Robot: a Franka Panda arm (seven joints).
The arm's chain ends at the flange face. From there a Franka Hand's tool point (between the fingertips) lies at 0.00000 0.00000 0.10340 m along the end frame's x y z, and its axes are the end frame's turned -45 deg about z.
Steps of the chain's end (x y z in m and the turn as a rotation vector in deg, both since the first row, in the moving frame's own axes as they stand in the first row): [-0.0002, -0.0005, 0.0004, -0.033, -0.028, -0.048]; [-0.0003, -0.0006, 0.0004, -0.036, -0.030, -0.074]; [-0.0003, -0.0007, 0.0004, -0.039, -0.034, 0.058]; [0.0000, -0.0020, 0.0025, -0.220, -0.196, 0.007]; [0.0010, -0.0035, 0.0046, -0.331, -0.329, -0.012]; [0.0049, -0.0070, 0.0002, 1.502, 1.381, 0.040]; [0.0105, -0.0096, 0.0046, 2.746, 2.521, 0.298]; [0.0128, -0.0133, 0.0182, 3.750, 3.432, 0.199]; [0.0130, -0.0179, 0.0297, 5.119, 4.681, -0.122]
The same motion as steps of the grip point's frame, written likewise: [0.0001, -0.0005, 0.0004, -0.004, -0.043, -0.048]; [0.0001, -0.0006, 0.0004, -0.004, -0.047, -0.074]; [0.0002, -0.0007, 0.0004, -0.004, -0.052, 0.058]; [0.0009, -0.0014, 0.0025, -0.017, -0.294, 0.007]; [0.0023, -0.0018, 0.0046, -0.001, -0.467, -0.012]; [0.0121, -0.0016, 0.0001, 0.086, 2.039, 0.040]; [0.0209, 0.0004, 0.0044, 0.159, 3.724, 0.298]; [0.0276, -0.0007, 0.0178, 0.225, 5.078, 0.199]; [0.0343, -0.0040, 0.0289, 0.310, 6.930, -0.122]
